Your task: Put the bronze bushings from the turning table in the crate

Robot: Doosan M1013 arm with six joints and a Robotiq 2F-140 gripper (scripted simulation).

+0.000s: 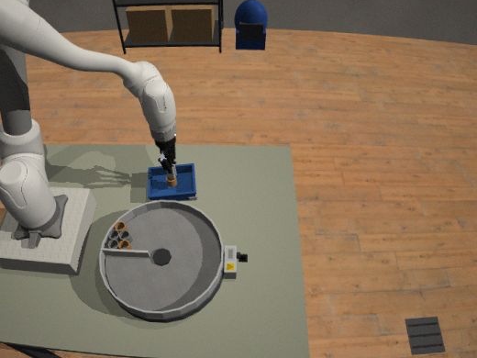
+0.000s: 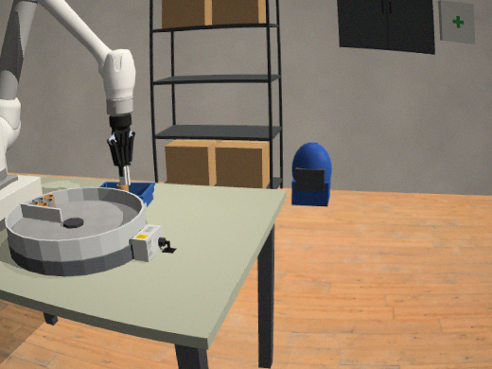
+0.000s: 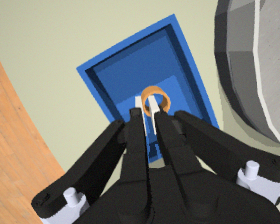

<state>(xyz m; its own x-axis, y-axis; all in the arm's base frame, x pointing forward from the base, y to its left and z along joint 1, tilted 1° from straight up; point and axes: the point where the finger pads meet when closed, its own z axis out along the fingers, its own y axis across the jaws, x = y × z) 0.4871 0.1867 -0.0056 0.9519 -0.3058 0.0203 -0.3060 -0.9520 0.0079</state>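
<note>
The crate lies 10 mm to the right of my hand and 70 mm below it. Round my hand: grey turning table: 40 mm behind, 350 mm to the right, 40 mm below.
</note>
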